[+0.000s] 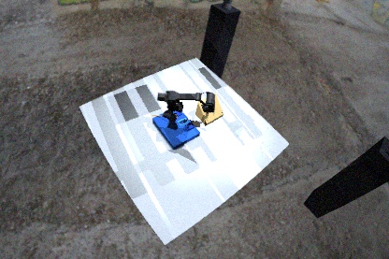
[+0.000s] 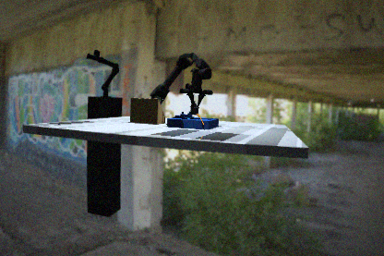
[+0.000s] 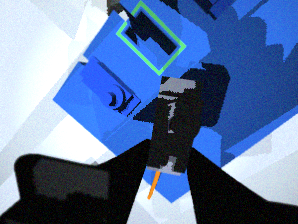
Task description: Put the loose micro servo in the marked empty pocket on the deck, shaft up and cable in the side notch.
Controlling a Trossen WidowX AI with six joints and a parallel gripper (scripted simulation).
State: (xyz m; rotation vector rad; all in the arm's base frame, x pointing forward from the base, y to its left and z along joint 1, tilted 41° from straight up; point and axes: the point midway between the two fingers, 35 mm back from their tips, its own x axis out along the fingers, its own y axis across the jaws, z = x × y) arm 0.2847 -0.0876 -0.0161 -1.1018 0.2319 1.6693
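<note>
The blue deck is 100 mm below my gripper tip, 60 mm to the left of it and 30 mm ahead of it.
</note>
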